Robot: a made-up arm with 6 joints.
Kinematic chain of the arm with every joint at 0, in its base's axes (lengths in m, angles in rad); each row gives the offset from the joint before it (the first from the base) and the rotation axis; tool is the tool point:
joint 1: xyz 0 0 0.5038 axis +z
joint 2: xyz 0.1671 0 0 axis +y
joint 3: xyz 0 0 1.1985 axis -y
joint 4: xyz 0 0 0.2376 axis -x
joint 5: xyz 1.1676 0 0 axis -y
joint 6: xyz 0.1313 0 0 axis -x
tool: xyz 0 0 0
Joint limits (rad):
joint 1: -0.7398..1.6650
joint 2: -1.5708..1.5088
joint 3: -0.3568..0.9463
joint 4: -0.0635..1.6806
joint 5: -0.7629..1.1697
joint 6: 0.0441..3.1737
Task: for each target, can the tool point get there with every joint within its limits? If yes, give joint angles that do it. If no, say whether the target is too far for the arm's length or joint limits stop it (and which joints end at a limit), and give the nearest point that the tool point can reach.
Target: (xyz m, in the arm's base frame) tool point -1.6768 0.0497 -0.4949
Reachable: no: joint limits stop it (at a limit: joint 2, joint 3, joint 5) | nearest point -2.2288 0.0661 0.9256 | short by 1.524 m
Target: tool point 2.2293 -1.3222 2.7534
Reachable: no: too far | nearest point 1.6998 -1.0082 2.1823 | short by 0.840 m
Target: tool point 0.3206 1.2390 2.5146
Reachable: yes | joints 1.3390 0.0657 0.5566 1.3465 -0.2157 1.0040
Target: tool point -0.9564 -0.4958 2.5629
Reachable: yes | joints 0.4748 -0.8514 0.8184 0.1675 -0.1700 1.2609
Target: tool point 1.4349 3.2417 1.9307
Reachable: no: too far | nearest point 0.9878 2.2316 1.4641 | short by 1.199 m
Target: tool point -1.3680 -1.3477 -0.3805
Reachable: no: joint limits stop it (at a limit: joint 2, joint 3, joint 5) | nearest point -1.5885 -1.5649 0.9256 | short by 1.342 m
